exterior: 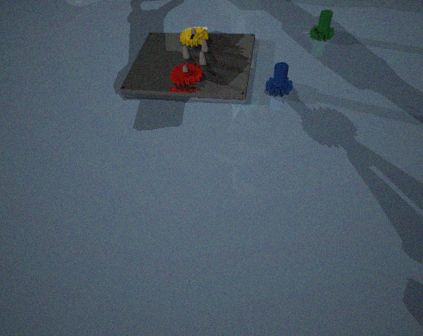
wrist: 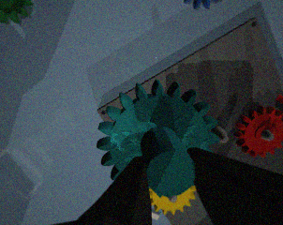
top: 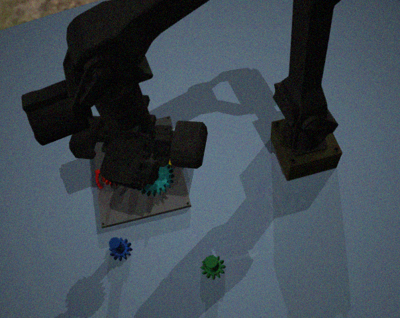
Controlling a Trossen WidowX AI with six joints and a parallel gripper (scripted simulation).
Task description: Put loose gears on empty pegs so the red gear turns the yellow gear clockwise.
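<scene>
The yellow gear lies 12 cm below my gripper tip, 10 cm to the right of it and 2 cm behind it. Round my gripper tip: teal gear 1 cm below; then blue gear 12 cm below, 9 cm ahead, 7 cm to the left; then white arrow 13 cm below, 10 cm to the right, 6 cm behind.
</scene>
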